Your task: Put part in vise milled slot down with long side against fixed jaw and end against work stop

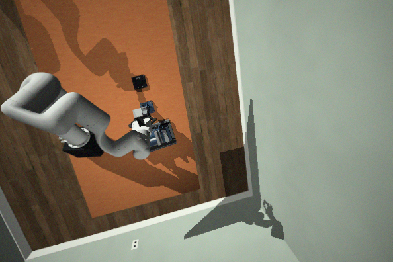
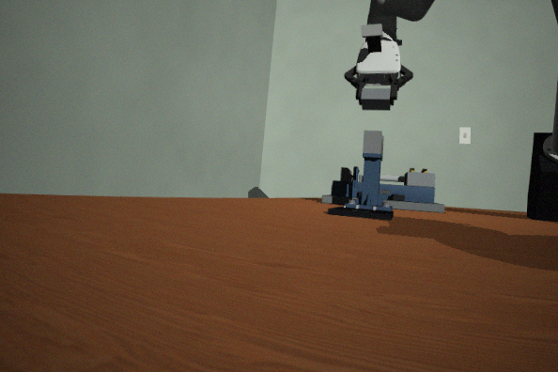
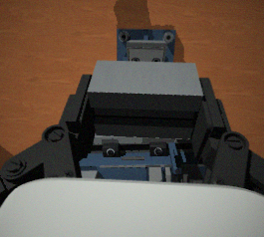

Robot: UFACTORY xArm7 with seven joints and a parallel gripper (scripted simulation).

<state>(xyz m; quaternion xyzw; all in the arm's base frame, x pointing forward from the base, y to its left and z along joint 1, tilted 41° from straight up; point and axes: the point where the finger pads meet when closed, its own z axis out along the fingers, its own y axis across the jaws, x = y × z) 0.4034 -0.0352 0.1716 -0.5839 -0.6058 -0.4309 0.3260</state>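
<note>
Now: hand right at the grey part. Also, from my hand: blue upright (190 mm below); grey jaw (220 mm to the right, 170 mm below, 40 mm ahead); work stop (170 mm to the right, 150 mm below, 70 mm ahead).
</note>
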